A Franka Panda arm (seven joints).
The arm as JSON. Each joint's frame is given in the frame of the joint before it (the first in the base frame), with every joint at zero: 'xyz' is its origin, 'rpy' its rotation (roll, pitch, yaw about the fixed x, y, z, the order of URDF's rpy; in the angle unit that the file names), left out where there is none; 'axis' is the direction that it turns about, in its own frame. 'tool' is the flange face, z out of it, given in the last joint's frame.
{
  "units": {
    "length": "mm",
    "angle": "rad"
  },
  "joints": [
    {
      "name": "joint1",
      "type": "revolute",
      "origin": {
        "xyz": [
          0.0,
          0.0,
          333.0
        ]
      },
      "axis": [
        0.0,
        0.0,
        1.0
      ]
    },
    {
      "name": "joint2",
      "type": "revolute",
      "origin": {
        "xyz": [
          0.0,
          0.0,
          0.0
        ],
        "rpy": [
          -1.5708,
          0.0,
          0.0
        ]
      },
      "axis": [
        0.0,
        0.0,
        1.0
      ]
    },
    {
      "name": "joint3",
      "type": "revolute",
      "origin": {
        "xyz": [
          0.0,
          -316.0,
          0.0
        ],
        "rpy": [
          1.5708,
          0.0,
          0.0
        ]
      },
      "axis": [
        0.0,
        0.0,
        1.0
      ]
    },
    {
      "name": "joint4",
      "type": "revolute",
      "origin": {
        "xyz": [
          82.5,
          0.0,
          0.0
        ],
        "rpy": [
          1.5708,
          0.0,
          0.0
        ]
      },
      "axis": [
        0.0,
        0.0,
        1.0
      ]
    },
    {
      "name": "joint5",
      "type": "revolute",
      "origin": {
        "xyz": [
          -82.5,
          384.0,
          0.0
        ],
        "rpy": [
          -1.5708,
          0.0,
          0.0
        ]
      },
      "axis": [
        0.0,
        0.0,
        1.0
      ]
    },
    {
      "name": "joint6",
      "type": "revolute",
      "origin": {
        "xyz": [
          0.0,
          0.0,
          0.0
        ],
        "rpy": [
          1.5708,
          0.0,
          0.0
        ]
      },
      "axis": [
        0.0,
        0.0,
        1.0
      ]
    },
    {
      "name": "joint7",
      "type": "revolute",
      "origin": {
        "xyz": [
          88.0,
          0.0,
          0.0
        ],
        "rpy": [
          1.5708,
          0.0,
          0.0
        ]
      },
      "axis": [
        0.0,
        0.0,
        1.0
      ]
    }
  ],
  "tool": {
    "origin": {
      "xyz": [
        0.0,
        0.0,
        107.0
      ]
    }
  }
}
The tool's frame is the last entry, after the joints.
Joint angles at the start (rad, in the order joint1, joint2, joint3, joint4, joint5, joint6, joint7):
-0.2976 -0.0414 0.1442 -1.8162 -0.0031 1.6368 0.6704
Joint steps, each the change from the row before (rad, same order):
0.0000 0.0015 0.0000 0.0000 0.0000 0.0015 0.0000
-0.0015 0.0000 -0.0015 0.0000 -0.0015 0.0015 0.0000
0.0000 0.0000 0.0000 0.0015 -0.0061 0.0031 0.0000
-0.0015 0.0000 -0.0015 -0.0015 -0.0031 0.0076 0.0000
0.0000 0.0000 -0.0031 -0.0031 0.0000 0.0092 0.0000
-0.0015 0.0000 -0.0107 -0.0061 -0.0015 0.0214 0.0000
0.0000 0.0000 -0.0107 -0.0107 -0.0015 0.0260 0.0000
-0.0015 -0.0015 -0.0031 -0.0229 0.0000 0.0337 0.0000
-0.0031 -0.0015 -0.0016 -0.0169 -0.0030 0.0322 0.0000
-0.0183 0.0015 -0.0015 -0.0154 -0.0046 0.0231 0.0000
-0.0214 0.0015 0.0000 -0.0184 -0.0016 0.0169 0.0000
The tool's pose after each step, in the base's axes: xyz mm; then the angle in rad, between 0 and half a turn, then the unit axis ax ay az. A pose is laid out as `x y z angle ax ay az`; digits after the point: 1 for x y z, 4 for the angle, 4 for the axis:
529.0 -81.0 536.1 3.0978 0.9144 -0.3995 -0.0657
528.9 -82.8 536.2 3.0970 0.9139 -0.4008 -0.0649
529.3 -83.4 537.2 3.0923 0.9142 -0.4005 -0.0619
529.7 -85.4 537.0 3.0911 0.9139 -0.4017 -0.0586
530.1 -87.2 536.3 3.0929 0.9134 -0.4032 -0.0557
530.7 -94.2 535.1 3.0964 0.9114 -0.4086 -0.0483
531.3 -100.4 532.1 3.0996 0.9096 -0.4134 -0.0408
531.6 -102.9 524.8 3.1028 0.9090 -0.4153 -0.0349
532.2 -105.8 520.2 3.1040 0.9085 -0.4171 -0.0265
530.7 -116.9 514.0 3.1019 0.9047 -0.4254 -0.0231
527.6 -128.3 505.8 3.1005 0.9003 -0.4346 -0.0247

